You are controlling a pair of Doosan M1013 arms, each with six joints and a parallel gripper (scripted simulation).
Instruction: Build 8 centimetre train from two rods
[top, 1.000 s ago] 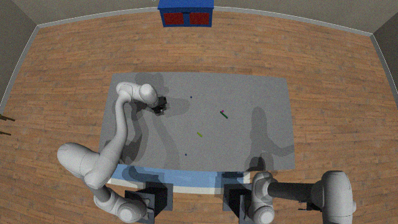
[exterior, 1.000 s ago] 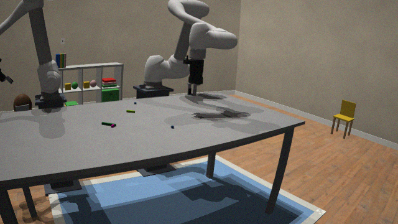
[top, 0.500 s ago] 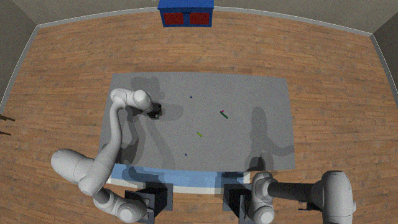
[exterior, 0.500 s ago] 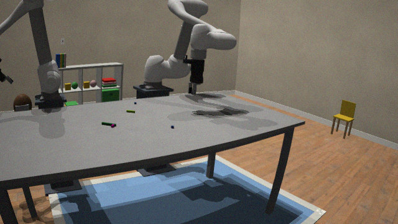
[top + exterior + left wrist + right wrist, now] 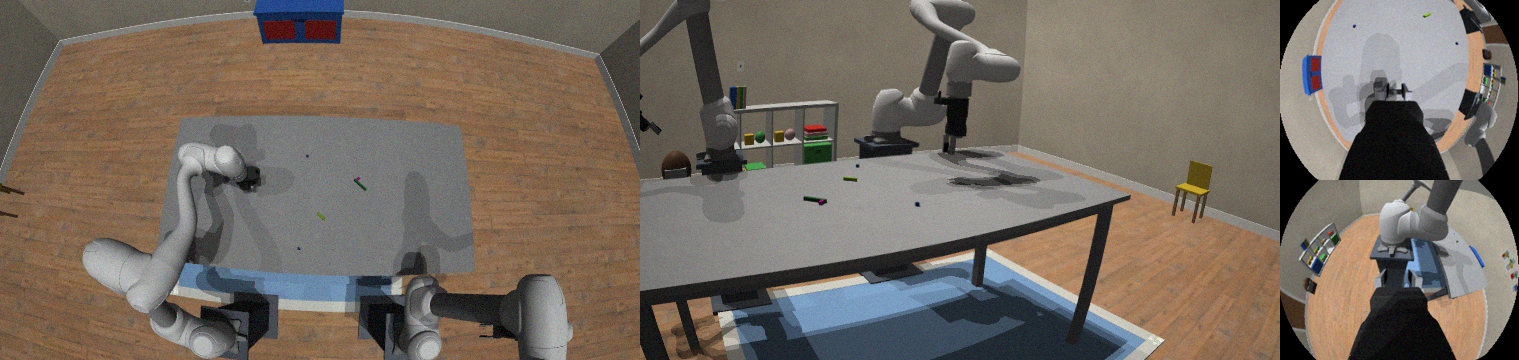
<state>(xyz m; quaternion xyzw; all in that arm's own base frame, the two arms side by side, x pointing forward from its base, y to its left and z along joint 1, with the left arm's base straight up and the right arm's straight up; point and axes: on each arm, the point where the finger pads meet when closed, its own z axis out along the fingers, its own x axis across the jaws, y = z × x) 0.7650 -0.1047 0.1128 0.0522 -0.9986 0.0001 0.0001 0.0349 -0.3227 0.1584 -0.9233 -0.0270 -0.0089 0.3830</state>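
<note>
The lime rod lies 330 mm to the right of my left hand, 120 mm behind it and 110 mm below it. Also, from my left hand: grey rod (20 mm below, 10 mm to the left); magenta rod (520 mm to the right, 110 mm below, 80 mm ahead); green rod (530 mm to the right, 110 mm below, 40 mm ahead).
</note>
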